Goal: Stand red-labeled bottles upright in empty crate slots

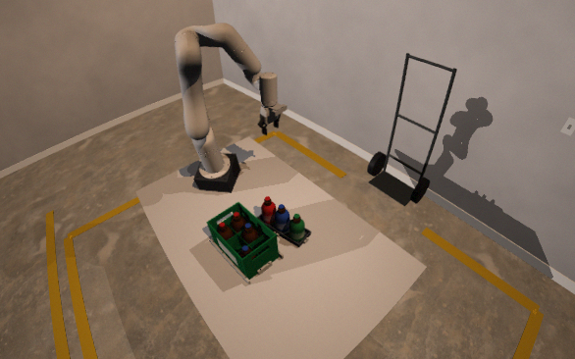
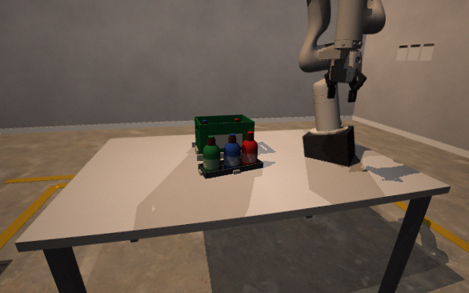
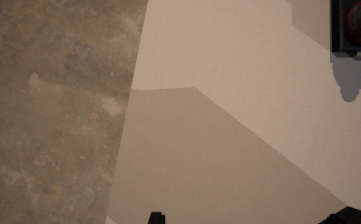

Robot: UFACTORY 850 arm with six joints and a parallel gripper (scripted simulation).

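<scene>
Right now my hand is 24 cm short of the red-labeled bottle, 24 cm to the left of it and 25 cm above it. From my hand the other things lie so: green-labeled bottle: 42 cm ahead, 22 cm to the right, 25 cm below; blue-labeled bottle: 33 cm ahead, 23 cm to the right, 25 cm below; black tray: 33 cm ahead, 23 cm to the right, 33 cm below.
</scene>
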